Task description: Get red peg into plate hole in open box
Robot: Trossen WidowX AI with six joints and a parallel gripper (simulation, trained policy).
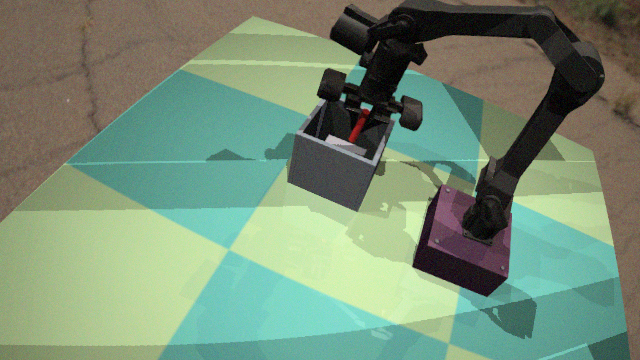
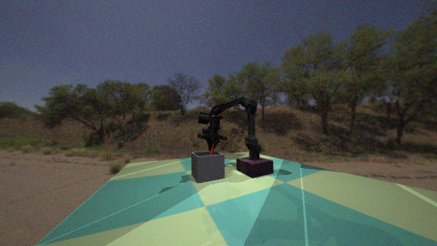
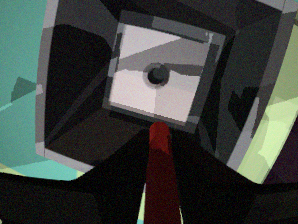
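Right now my gripper tip is 2 cm below the red peg and 1 cm to the right of it. Round my gripper tip: plate: 11 cm below, 2 cm to the right, 2 cm ahead.
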